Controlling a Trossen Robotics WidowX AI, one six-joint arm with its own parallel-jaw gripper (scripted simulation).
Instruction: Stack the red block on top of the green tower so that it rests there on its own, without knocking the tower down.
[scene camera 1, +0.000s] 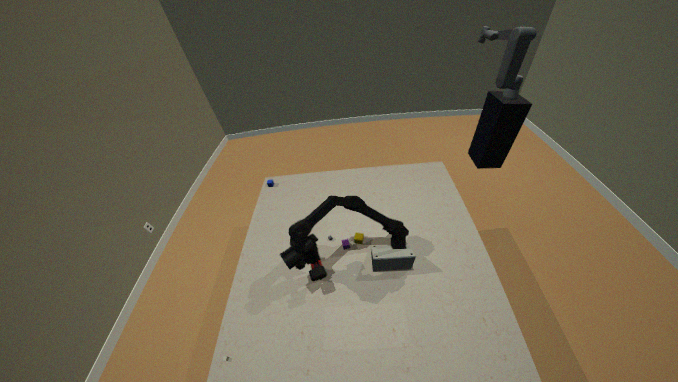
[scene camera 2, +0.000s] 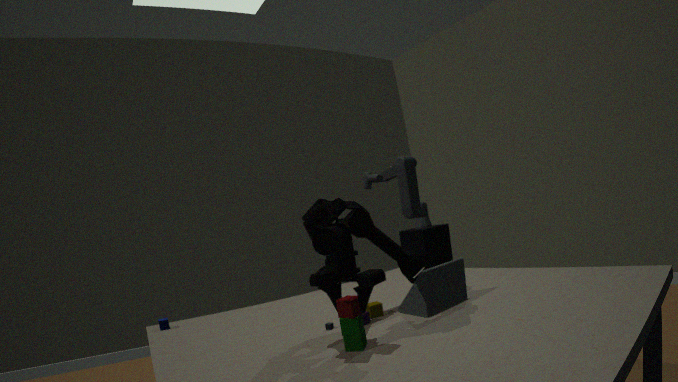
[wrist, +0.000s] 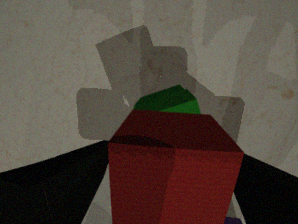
Scene:
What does my gripper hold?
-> Nothing.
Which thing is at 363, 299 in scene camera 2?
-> My gripper.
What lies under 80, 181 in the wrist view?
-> My gripper.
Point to a red block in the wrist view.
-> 157, 160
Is my gripper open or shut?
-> Open.

